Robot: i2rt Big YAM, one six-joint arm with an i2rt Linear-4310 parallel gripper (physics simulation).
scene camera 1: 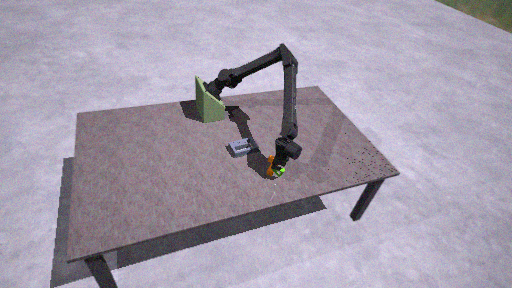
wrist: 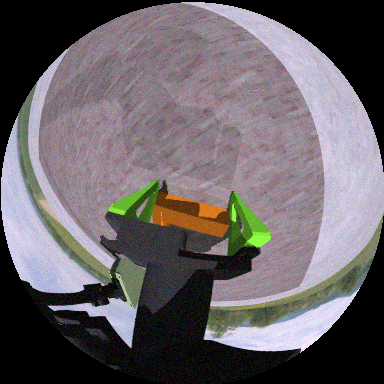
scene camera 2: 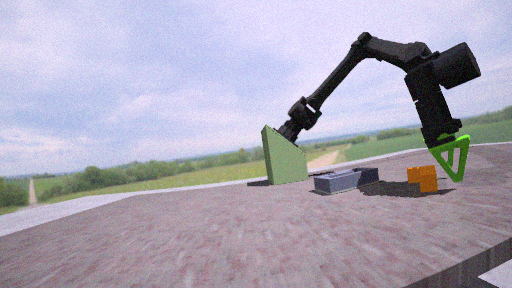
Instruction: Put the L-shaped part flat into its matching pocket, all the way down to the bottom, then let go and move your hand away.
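Where they show: gripper, fingertip midpoint: (scene camera 1: 282,169) (wrist: 194,188) (scene camera 2: 453,174); arm's base at its link origin: (scene camera 1: 211,91) (wrist: 119,288) (scene camera 2: 282,141).
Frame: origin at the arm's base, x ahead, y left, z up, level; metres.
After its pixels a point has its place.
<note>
The orange L-shaped part (scene camera 1: 270,166) {x 0.542, y 0.176, z -0.126 m} (scene camera 2: 422,179) {x 0.566, y 0.153, z -0.133 m} (wrist: 192,217) {x 0.546, y 0.204, z -0.126 m} rests on the table toward its front side. My gripper (scene camera 1: 278,172) {x 0.567, y 0.234, z -0.140 m} (scene camera 2: 456,179) {x 0.567, y 0.234, z -0.140 m} (wrist: 194,188) {x 0.567, y 0.234, z -0.140 m} is open, pointing down low over the table at the part. In the wrist view its two green fingers stand at opposite ends of the part, with nothing clamped between them. In scene camera 2 the visible fingertip is below the level of the part's top and beside it. The grey block with the pocket (scene camera 1: 233,146) {x 0.360, y 0.033, z -0.120 m} (scene camera 2: 336,182) {x 0.411, y 0.044, z -0.130 m} sits between the part and the arm's base, partly in shadow. The pocket's floor is hard to make out.
The green wedge-shaped mount (scene camera 1: 212,111) {x 0.085, y -0.012, z -0.079 m} (scene camera 2: 286,161) {x 0.085, y -0.009, z -0.078 m} (wrist: 132,282) {x 0.085, y -0.005, z -0.063 m} carries the arm's base at the back of the table (scene camera 1: 150,190) {x 0.516, y -0.414, z -0.156 m} (scene camera 2: 200,240) {x 0.576, y -0.223, z -0.156 m} (wrist: 270,150) {x 0.671, y 0.230, z -0.156 m}. The arm arches high from it over to the part. The table's front edge lies beyond the part.
</note>
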